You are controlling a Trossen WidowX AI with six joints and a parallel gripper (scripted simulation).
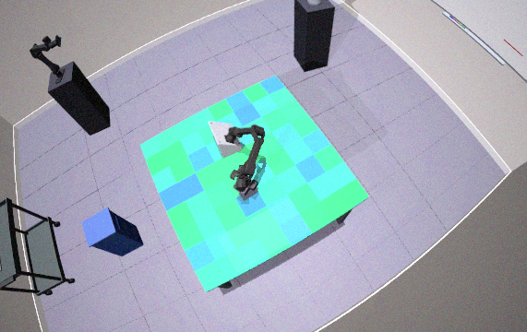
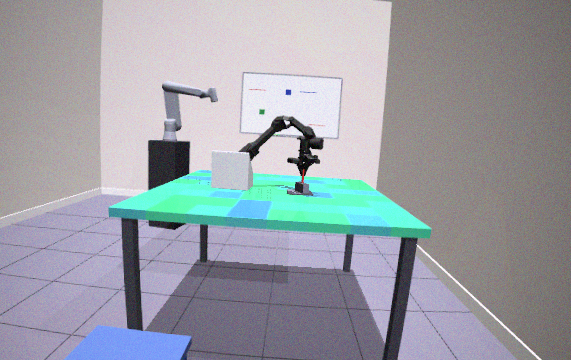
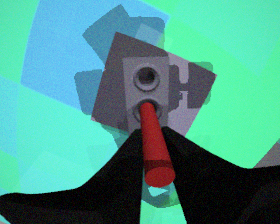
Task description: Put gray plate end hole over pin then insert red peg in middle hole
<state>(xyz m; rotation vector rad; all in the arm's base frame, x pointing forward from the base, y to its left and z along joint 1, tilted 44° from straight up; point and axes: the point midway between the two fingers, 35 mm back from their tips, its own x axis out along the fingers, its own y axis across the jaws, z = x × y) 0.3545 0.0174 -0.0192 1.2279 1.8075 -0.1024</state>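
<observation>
Now: the red peg right at my gripper tip. Round my gripper tip: gray plate 5 cm below.
</observation>
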